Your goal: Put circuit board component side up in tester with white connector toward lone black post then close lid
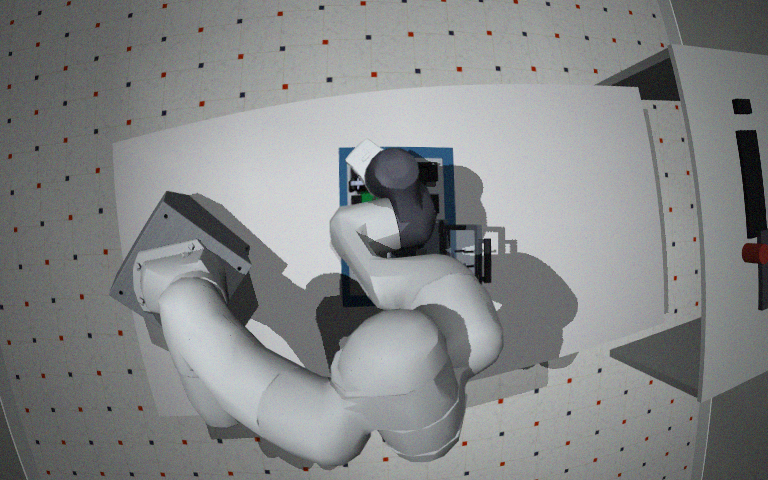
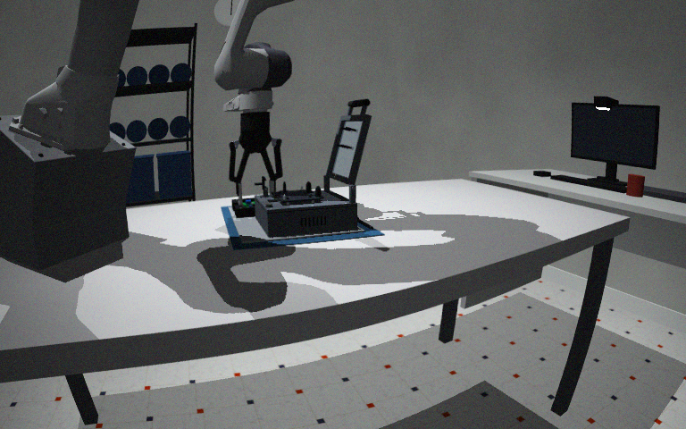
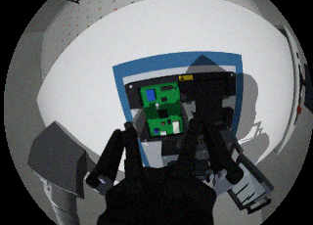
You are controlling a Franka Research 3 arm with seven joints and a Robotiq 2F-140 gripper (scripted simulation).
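The green circuit board lies 20 mm below my hand. Round my hand: see-through lid 190 mm ahead, 170 mm to the right, 140 mm above.
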